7 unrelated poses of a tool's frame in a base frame.
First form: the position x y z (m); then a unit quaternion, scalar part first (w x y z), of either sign.
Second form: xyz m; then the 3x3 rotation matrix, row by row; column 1 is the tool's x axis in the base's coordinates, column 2 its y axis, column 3 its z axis. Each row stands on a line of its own. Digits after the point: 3 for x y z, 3 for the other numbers.
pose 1, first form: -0.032 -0.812 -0.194 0.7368 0.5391 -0.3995 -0.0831
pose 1, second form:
-0.032 -0.812 -0.194
0.667 -0.308 -0.678
-0.553 0.405 -0.728
0.499 0.861 0.100

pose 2, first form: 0.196 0.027 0.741 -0.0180 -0.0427 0.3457 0.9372
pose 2, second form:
0.196 0.027 0.741
-0.996 0.004 -0.092
-0.063 -0.760 0.646
-0.068 0.650 0.757

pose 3, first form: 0.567 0.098 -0.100 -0.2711 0.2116 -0.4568 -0.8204
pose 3, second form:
0.567 0.098 -0.100
-0.763 -0.638 -0.100
0.252 -0.436 0.864
-0.595 0.635 0.493

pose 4, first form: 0.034 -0.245 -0.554 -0.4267 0.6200 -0.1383 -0.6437
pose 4, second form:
0.034 -0.245 -0.554
0.133 -0.721 -0.680
0.378 -0.598 0.707
-0.916 -0.351 0.193

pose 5, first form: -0.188 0.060 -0.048 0.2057 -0.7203 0.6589 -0.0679
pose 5, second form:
-0.188 0.060 -0.048
0.122 -0.921 0.369
-0.977 -0.047 0.207
-0.173 -0.386 -0.906

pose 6, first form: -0.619 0.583 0.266 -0.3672 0.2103 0.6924 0.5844
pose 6, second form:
-0.619 0.583 0.266
-0.642 0.720 -0.263
-0.138 0.229 0.964
0.754 0.655 -0.047

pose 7, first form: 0.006 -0.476 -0.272 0.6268 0.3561 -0.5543 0.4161
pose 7, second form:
0.006 -0.476 -0.272
0.039 -0.916 -0.398
0.127 0.400 -0.908
0.991 -0.015 0.132

